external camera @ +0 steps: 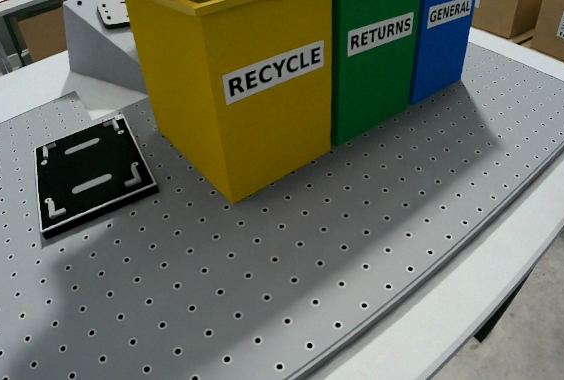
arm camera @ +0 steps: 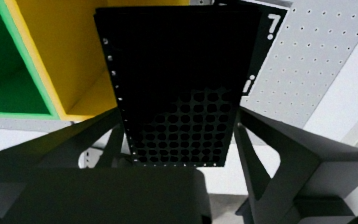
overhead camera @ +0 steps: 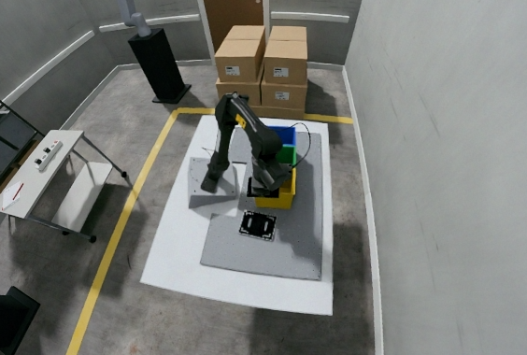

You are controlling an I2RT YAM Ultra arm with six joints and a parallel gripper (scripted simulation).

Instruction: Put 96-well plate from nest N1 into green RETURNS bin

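My hand is 20 mm short of the green RETURNS bin, 200 mm to the right of it and 130 mm above it. From my hand the other things lie so: black plate nest N1 (10 mm behind, 100 mm to the right, 220 mm below); then black 96-well plate (10 mm below); then yellow RECYCLE bin (40 mm ahead, 70 mm to the left, 130 mm below).
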